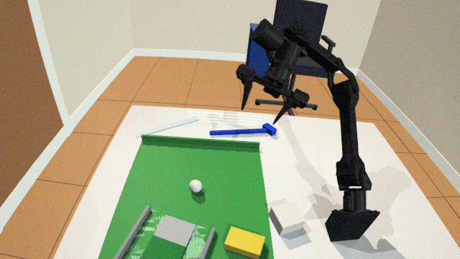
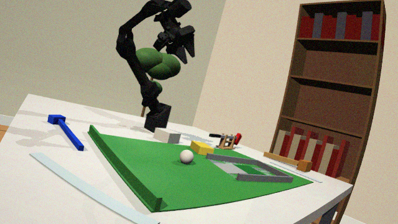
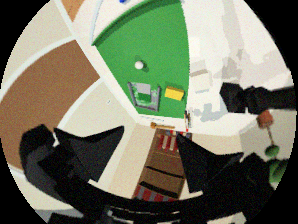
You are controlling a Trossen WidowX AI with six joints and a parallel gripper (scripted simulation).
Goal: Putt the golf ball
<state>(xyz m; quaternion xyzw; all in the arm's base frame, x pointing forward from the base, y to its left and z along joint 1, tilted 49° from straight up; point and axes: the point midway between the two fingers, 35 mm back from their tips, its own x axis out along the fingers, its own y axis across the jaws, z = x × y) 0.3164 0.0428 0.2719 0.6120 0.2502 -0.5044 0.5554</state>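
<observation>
Right now my gripper tip is 12 cm past the white block, 10 cm to the right of it and 30 cm above it. Round my gripper tip: green mat: 17 cm ahead, 7 cm to the left, 32 cm below; then yellow block: 2 cm ahead, 16 cm to the left, 31 cm below; then white golf ball: 15 cm ahead, 5 cm to the right, 30 cm below.
</observation>
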